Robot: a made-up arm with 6 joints. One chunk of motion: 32 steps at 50 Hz.
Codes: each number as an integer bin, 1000 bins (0 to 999) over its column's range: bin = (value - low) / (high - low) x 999, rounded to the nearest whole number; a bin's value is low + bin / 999 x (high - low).
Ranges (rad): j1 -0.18..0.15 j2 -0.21..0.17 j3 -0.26..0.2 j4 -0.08..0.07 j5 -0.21..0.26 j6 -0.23..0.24
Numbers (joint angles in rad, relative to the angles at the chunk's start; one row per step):
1: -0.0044 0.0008 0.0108 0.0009 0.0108 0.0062
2: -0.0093 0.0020 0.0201 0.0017 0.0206 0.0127
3: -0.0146 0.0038 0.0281 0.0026 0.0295 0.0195
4: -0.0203 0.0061 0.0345 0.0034 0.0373 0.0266
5: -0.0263 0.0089 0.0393 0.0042 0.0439 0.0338
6: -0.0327 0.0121 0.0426 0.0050 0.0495 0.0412
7: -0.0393 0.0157 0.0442 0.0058 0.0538 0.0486
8: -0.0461 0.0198 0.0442 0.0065 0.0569 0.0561
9: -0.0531 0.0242 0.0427 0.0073 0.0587 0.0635
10: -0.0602 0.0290 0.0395 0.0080 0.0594 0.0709
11: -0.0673 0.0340 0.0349 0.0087 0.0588 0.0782
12: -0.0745 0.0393 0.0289 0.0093 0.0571 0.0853
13: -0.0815 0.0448 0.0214 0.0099 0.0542 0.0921
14: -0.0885 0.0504 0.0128 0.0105 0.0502 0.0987
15: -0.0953 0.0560 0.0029 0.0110 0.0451 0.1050
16: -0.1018 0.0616 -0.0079 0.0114 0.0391 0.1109
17: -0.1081 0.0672 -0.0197 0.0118 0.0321 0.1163
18: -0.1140 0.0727 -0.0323 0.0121 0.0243 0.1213
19: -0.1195 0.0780 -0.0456 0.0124 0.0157 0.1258
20: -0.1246 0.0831 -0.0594 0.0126 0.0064 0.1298
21: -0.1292 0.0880 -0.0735 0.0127 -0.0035 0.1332
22: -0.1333 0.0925 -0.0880 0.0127 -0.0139 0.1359
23: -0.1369 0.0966 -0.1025 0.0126 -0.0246 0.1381
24: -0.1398 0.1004 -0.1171 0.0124 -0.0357 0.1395
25: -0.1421 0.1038 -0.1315 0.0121 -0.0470 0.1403
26: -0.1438 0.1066 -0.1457 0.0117 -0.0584 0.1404
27: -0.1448 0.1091 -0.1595 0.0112 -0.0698 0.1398
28: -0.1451 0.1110 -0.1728 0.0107 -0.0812 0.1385
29: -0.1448 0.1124 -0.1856 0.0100 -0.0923 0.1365
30: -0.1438 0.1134 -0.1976 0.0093 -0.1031 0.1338
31: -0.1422 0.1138 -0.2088 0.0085 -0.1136 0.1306
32: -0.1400 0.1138 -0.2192 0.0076 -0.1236 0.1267
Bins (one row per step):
1: 532 554 588 539 469 502
2: 517 557 608 544 490 516
3: 501 562 626 550 509 530
4: 483 568 640 555 526 545
5: 465 575 650 561 540 561
6: 446 584 657 566 552 576
7: 426 593 661 571 561 592
8: 405 604 661 576 567 608
9: 384 616 657 581 571 624
10: 363 628 650 586 573 640
11: 341 641 640 591 571 655
12: 319 655 627 595 568 670
13: 298 670 611 599 562 685
14: 277 685 592 603 553 699
15: 256 699 571 606 542 712
16: 237 714 547 609 529 725
17: 218 729 522 611 515 736
18: 200 743 495 613 498 747
19: 183 757 466 615 480 756
20: 168 771 436 617 460 765
21: 154 783 405 617 439 772
22: 141 795 374 617 417 778
23: 130 806 342 617 394 782
24: 122 816 310 615 370 785
25: 115 825 279 613 346 787
26: 110 832 248 611 322 787
27: 107 839 218 607 298 786
28: 106 844 189 604 274 783
29: 107 848 162 599 250 779
30: 110 850 136 595 227 773
31: 114 851 111 589 205 766
32: 121 851 89 583 184 758

